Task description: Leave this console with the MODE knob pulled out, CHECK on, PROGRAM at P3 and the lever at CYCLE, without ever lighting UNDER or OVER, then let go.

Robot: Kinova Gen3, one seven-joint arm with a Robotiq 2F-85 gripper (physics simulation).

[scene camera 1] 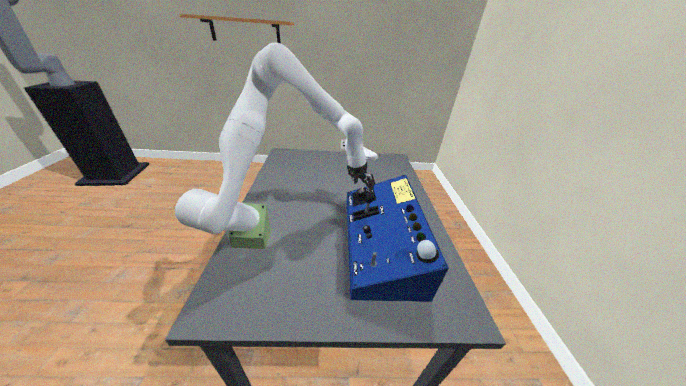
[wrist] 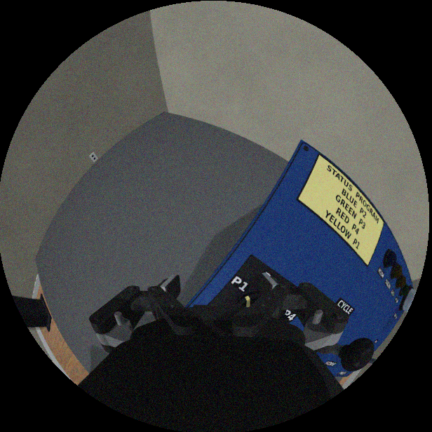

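My gripper [scene camera 1: 369, 189] [wrist: 218, 283] is open and empty, low over the PROGRAM dial plate [scene camera 1: 357, 199] [wrist: 254, 266] on the blue console [scene camera 1: 387, 245] [wrist: 280, 230]. The fingers hide most of the dial; its yellow pointer [wrist: 247, 301] shows near the P1 label. The lever's black ball [wrist: 356, 354] is beside the right finger in the wrist view; its shaft [scene camera 1: 368, 207] rises around the middle of the slot. The black MODE knob [scene camera 1: 367, 229] stands beyond the lever slot; how far out it is cannot be told. The grey CHECK toggle [scene camera 1: 374, 259] is near the console's end. The status lamps [scene camera 1: 417, 226] [wrist: 398, 271] look dark.
A yellow status card [scene camera 1: 402, 190] [wrist: 342, 210] lists BLUE P2, GREEN P3, RED P4, YELLOW P1. A white dome [scene camera 1: 427, 250] stands at the console's corner. The console rests on a grey table [scene camera 1: 300, 300] [wrist: 165, 200]. The arm's green base [scene camera 1: 250, 242] is across the table.
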